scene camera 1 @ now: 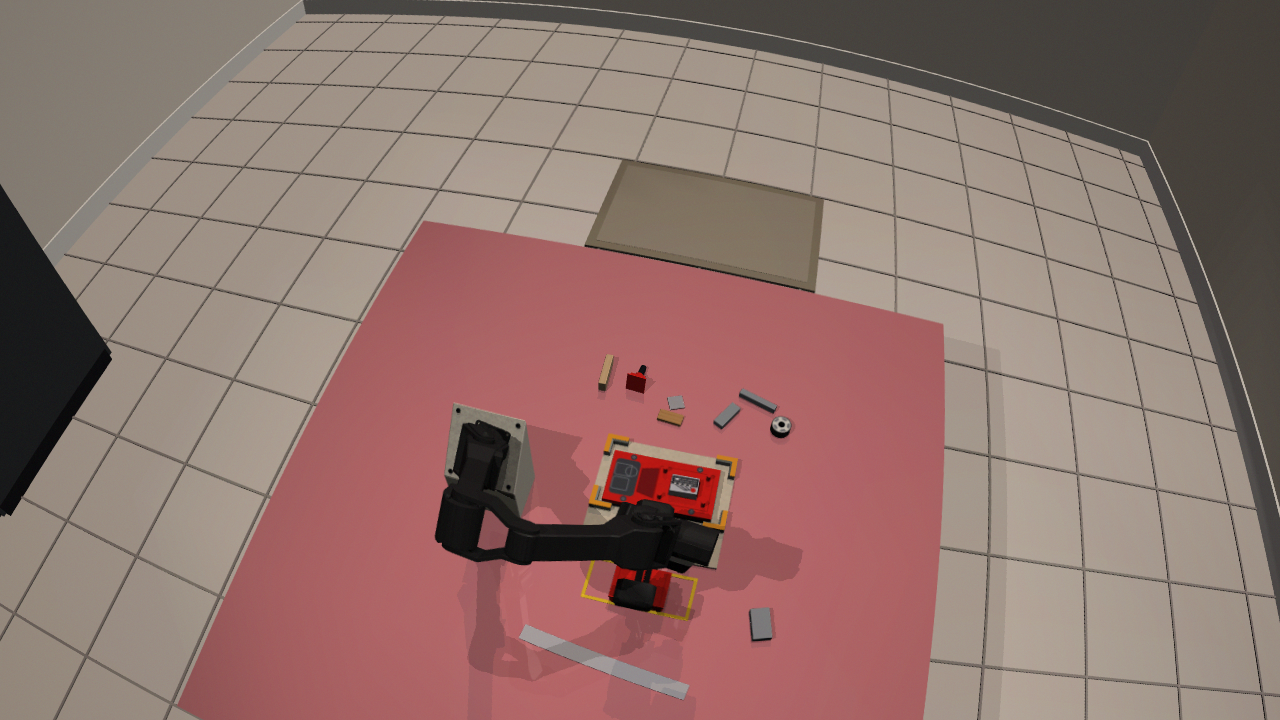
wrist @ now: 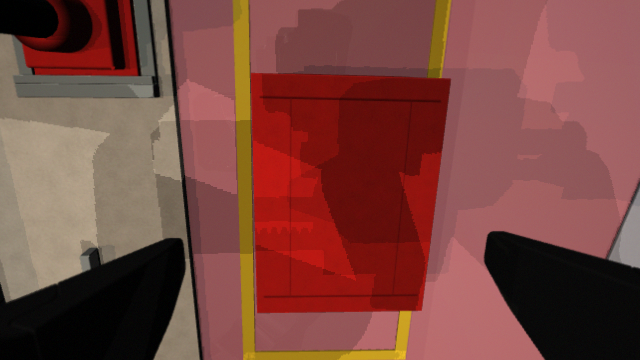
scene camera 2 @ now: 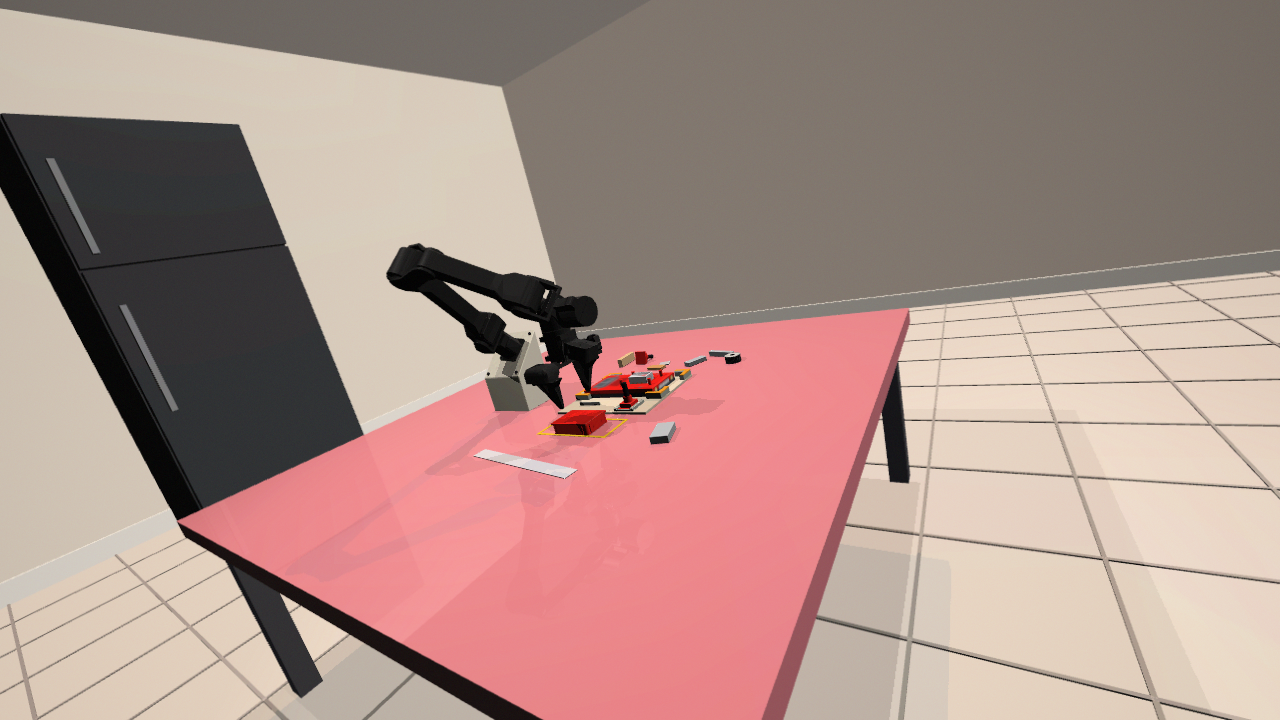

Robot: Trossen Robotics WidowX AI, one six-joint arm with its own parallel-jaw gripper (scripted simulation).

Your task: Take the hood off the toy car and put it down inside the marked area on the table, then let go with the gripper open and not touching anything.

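Note:
There's a toy car (scene camera 1: 632,477), and scene camera 2 shows the toy car (scene camera 2: 610,387) as well. You'd also see a grey strip (scene camera 2: 559,471). As for the gripper (scene camera 2: 575,399), it's open and holding nothing. Scene camera 1 shows the gripper (scene camera 1: 641,573) too, and in the wrist view there's the gripper (wrist: 339,250) again.

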